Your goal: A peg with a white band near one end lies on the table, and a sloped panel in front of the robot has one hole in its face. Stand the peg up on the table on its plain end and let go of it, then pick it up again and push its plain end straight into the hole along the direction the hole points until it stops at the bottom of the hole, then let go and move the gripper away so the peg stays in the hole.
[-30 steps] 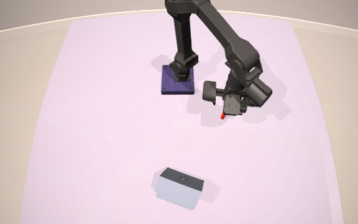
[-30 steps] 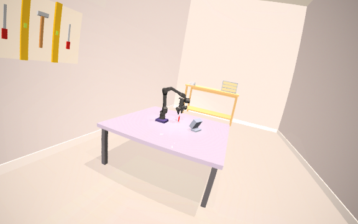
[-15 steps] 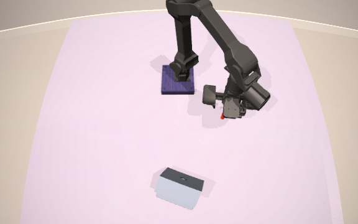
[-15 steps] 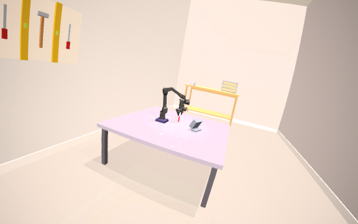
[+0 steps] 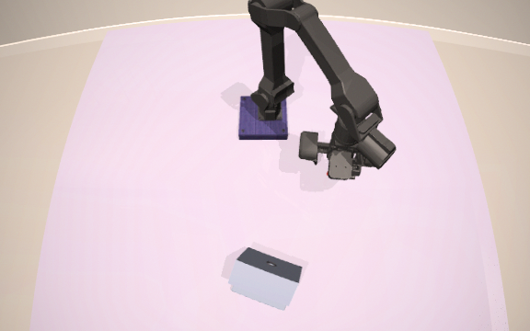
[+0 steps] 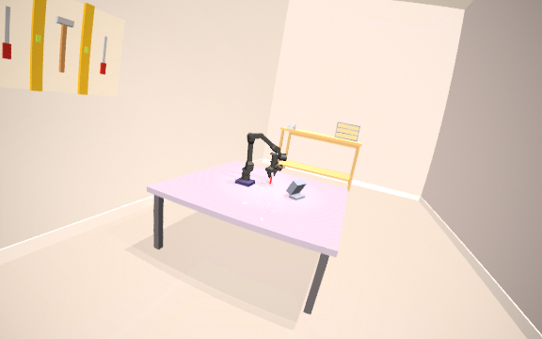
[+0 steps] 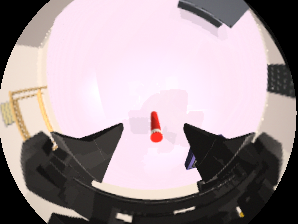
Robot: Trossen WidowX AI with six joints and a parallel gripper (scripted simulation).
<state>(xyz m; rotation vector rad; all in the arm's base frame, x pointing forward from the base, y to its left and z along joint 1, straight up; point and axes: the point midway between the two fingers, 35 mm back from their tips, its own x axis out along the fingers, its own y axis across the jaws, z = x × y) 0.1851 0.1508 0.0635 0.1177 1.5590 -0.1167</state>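
The peg is right at my gripper tip. Also, from my gripper tip: grey sloped panel: 26 cm ahead, 17 cm to the right, 2 cm above.
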